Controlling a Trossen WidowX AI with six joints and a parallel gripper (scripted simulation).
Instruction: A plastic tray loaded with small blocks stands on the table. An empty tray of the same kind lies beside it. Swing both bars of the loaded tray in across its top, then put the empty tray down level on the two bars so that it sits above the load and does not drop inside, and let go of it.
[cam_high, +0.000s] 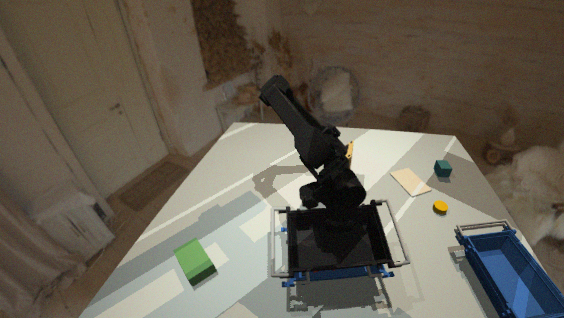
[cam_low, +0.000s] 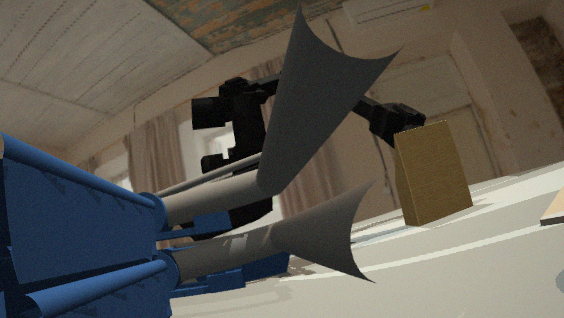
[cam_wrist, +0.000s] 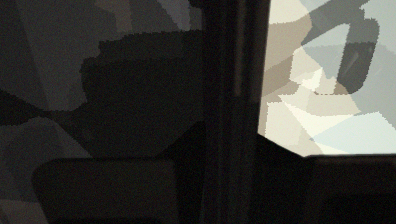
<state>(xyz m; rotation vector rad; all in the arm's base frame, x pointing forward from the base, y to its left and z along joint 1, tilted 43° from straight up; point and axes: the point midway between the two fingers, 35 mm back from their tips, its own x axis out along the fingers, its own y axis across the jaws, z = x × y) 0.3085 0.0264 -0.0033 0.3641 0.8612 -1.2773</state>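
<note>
My gripper tip is now 70 mm short of the black tray, 30 mm to the right of it and 20 mm below it. From my gripper tip the other things lie so: green block: 200 mm ahead, 350 mm to the right, 80 mm below; yellow disc: 230 mm behind, 360 mm to the left, 90 mm below; flat tan card: 360 mm behind, 270 mm to the left, 100 mm below.
</note>
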